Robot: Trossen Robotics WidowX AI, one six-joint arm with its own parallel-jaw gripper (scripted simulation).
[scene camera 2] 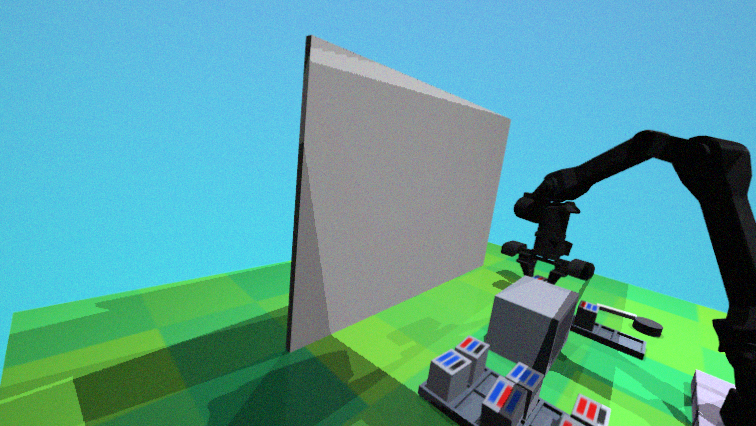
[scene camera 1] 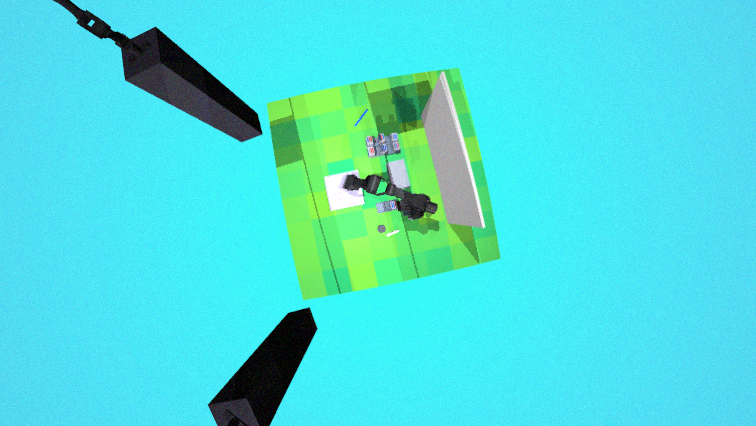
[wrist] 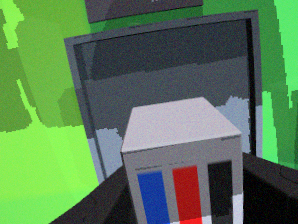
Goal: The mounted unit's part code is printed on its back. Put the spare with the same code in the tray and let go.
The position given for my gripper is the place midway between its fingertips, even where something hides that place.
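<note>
I can see a grey panel (scene camera 2: 397, 180) (scene camera 1: 455, 177), and with it a tray (wrist: 219, 57). A mounted unit (scene camera 2: 530, 321) is visible to me too. My own gripper (scene camera 2: 536, 292) (wrist: 177, 161) appears both in scene camera 2 and in the wrist view.
</note>
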